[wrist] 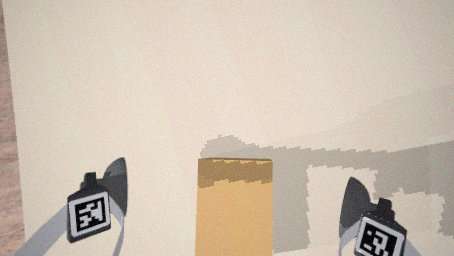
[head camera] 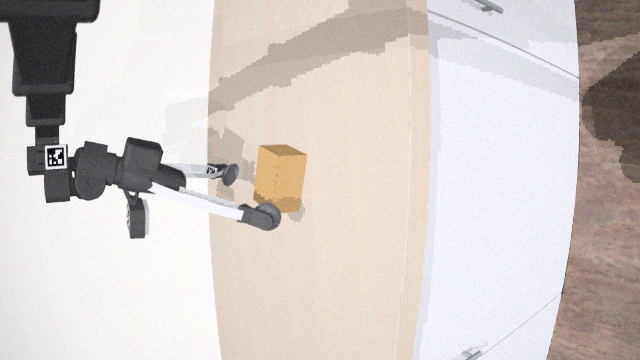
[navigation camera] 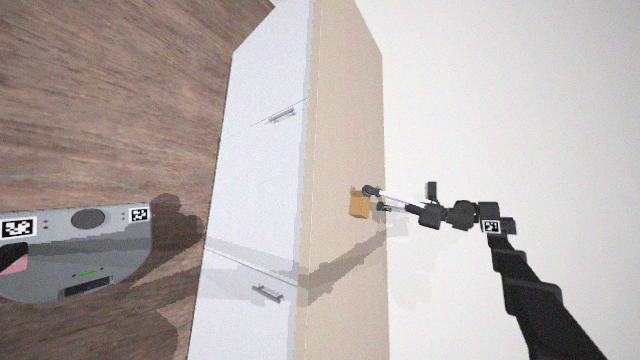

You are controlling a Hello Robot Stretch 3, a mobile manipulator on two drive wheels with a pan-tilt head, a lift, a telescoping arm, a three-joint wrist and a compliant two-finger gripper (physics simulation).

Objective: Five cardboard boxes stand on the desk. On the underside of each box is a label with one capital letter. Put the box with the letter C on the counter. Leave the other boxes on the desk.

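Pixels of known places: gripper, fingertip midpoint: (head camera: 256, 195) (navigation camera: 369, 198); robot's base, link origin: (navigation camera: 89, 217).
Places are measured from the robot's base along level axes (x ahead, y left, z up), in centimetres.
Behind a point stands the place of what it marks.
Observation:
An orange-brown cardboard box (head camera: 280, 177) {z 95.3, x -0.8, y -59.4 cm} (navigation camera: 359, 206) {z 95.0, x -1.0, y -59.3 cm} (wrist: 235, 232) stands upright on the light wooden counter (head camera: 350, 260) {z 91.1, x 11.4, y -50.3 cm} (navigation camera: 345, 115) {z 91.0, x 33.6, y -61.0 cm} (wrist: 125, 75), nearer its wall-side edge. Its underside is hidden, so its letter cannot be read. My gripper (head camera: 248, 195) {z 97.2, x 1.6, y -63.6 cm} (navigation camera: 376, 198) {z 97.2, x 1.6, y -63.6 cm} (wrist: 233, 187) {z 97.2, x 1.6, y -63.6 cm} is open on the wall side of the box. In the wrist view its fingertips stand wide apart, with a gap between each finger and the box. The box is not held. The desk and the other boxes do not show in these views.
White cabinet fronts (head camera: 500, 175) {z 63.7, x 1.9, y -40.9 cm} (navigation camera: 260, 175) {z 60.5, x 13.0, y -42.7 cm} with bar handles lie below the counter's front edge. A white wall (head camera: 125, 300) {z 114.2, x 24.7, y -106.6 cm} (navigation camera: 500, 100) {z 139.2, x 38.8, y -108.7 cm} is behind the counter. My base (navigation camera: 110, 250) {z 16.0, x -12.6, y -5.1 cm} is on the brown wooden floor (head camera: 605, 225) {z 0.0, x 20.8, y -37.0 cm} (navigation camera: 125, 100) {z 0.0, x 54.4, y -10.6 cm}. My arm (head camera: 45, 60) {z 129.7, x -8.5, y -31.1 cm} (navigation camera: 540, 300) {z 130.0, x -8.5, y -33.4 cm} reaches over the counter.

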